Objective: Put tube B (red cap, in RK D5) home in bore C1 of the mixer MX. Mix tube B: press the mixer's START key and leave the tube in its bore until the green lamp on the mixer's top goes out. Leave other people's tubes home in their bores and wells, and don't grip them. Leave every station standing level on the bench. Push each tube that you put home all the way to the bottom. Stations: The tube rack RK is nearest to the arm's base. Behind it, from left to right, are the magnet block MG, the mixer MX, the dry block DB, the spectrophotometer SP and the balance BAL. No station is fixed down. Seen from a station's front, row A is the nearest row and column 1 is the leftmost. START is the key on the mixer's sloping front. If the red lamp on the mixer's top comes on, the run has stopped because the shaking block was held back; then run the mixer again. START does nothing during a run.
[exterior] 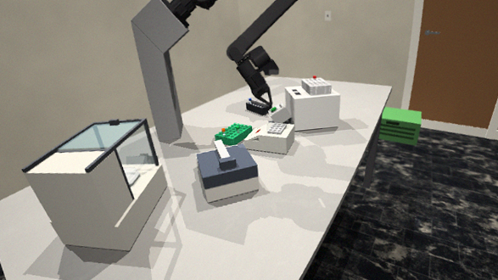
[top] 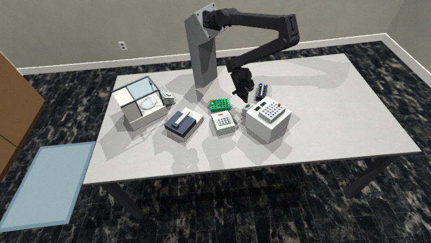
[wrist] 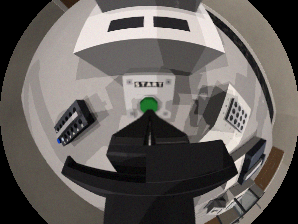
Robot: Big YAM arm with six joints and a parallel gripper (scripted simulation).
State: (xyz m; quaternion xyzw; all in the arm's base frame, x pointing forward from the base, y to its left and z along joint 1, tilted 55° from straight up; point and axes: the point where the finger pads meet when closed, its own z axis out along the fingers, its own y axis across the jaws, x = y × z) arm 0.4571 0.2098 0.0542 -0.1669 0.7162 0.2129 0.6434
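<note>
My gripper is now 3 cm above the green start key, 1 cm to the right of it and 1 cm short of it. Also, from my hand: green tube rack RK (17 cm to the right, 8 cm below, 6 cm behind); dry block DB (15 cm to the right, 10 cm ahead, 7 cm below); pale-capped tube (17 cm to the right, 7 cm below, 3 cm behind).
</note>
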